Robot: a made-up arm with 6 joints.
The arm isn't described. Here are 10 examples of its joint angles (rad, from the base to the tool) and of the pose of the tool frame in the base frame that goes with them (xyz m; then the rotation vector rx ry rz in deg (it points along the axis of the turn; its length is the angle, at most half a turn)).
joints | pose
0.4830 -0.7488 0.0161 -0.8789 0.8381 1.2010 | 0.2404 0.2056 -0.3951 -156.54 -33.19 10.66
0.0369 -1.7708 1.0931 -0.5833 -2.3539 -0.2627 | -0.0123 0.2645 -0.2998 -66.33 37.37 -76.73
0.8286 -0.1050 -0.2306 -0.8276 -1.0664 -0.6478 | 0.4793 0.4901 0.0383 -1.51 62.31 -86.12
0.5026 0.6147 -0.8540 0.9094 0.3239 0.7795 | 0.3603 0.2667 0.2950 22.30 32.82 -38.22
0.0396 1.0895 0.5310 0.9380 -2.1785 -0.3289 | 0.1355 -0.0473 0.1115 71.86 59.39 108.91
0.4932 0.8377 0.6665 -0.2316 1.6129 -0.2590 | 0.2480 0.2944 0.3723 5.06 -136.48 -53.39
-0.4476 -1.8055 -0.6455 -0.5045 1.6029 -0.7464 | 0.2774 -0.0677 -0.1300 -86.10 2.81 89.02
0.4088 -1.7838 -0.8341 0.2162 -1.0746 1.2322 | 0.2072 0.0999 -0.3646 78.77 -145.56 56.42
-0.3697 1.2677 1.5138 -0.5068 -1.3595 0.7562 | -0.1809 0.0812 0.5341 41.92 7.47 19.19
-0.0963 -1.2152 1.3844 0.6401 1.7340 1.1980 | -0.0851 0.3846 0.0620 25.46 -114.18 -28.67
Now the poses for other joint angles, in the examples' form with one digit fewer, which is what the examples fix.
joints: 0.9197 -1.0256 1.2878 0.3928 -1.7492 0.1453
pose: 0.108 0.463 0.134 -17.7 62.7 -13.3
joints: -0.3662 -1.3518 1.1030 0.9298 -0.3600 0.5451
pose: -0.113 0.066 0.081 -32.0 -17.5 69.4
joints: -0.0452 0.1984 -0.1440 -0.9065 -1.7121 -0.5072
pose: 0.129 0.630 0.170 -19.1 83.1 -52.4
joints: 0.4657 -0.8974 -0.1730 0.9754 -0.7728 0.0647
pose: 0.238 0.305 0.183 12.9 48.4 -35.3
